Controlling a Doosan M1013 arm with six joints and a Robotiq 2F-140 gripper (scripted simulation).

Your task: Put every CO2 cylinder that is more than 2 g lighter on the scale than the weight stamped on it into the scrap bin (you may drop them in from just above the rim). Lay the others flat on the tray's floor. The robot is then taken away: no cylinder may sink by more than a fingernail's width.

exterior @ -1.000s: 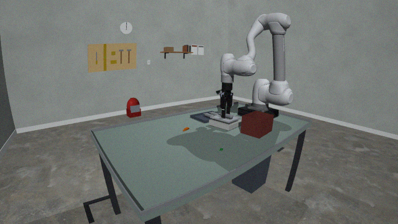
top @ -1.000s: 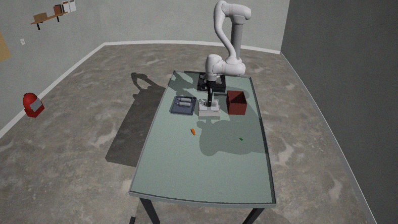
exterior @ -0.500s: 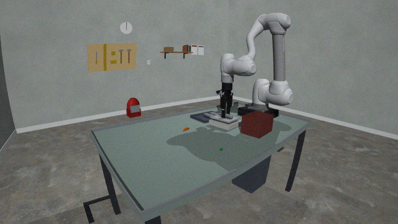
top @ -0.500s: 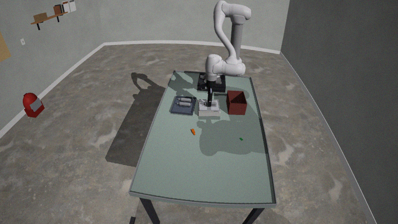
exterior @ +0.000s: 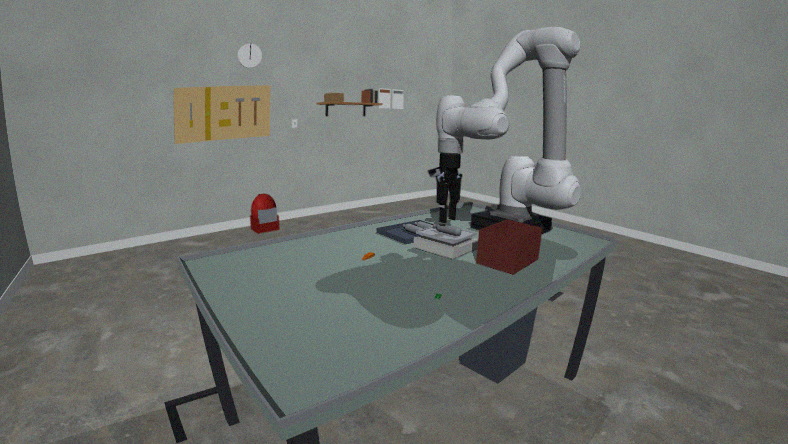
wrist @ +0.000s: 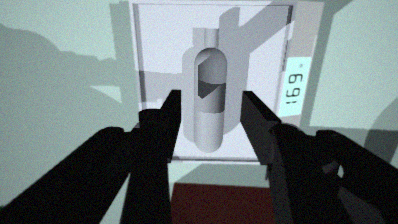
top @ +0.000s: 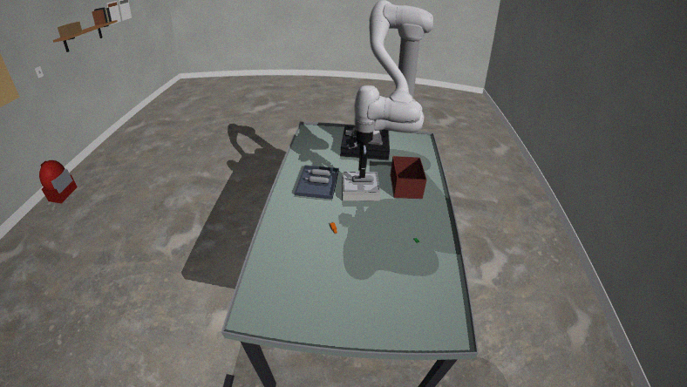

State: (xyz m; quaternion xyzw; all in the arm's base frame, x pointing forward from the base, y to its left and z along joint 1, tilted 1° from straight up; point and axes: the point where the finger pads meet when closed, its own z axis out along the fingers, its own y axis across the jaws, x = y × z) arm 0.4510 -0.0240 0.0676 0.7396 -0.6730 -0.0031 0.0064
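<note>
Now: hand 90 mm above the white scale plate. Also, from my hand: blue-grey tray: 50 mm behind, 220 mm to the right, 130 mm below; then white scale: 10 mm behind, 100 mm below; then red scrap bin: 70 mm behind, 240 mm to the left, 110 mm below.
</note>
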